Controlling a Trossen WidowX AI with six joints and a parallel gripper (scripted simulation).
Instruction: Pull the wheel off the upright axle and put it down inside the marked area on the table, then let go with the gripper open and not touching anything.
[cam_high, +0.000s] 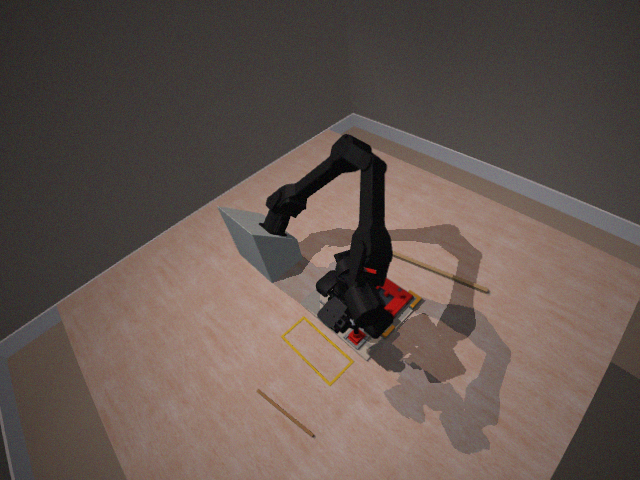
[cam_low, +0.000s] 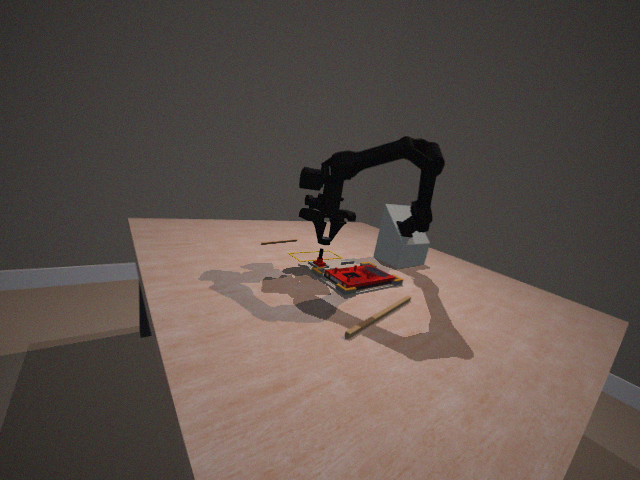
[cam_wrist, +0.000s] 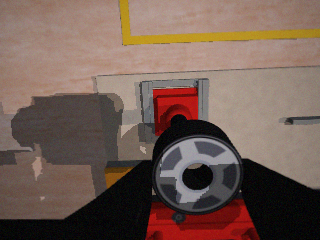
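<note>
The grey base plate is 6 cm behind my gripper tip, 9 cm to the left of it and 8 cm below it.
</note>
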